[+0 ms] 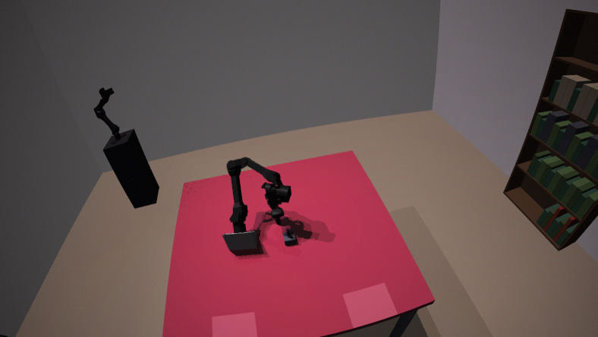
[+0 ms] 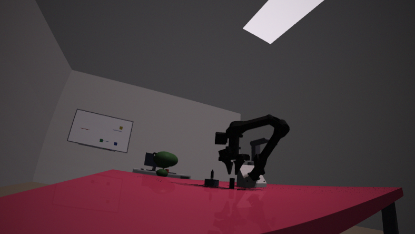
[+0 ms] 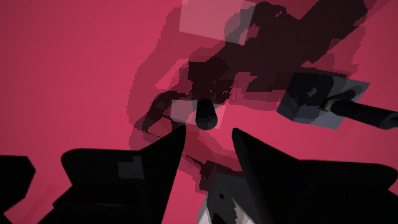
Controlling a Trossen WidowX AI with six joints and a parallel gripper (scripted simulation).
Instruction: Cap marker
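Now: the dark cap 4 cm below my gripper tip. Round my gripper tip: small grey holder block: 3 cm ahead, 14 cm to the right, 5 cm below.
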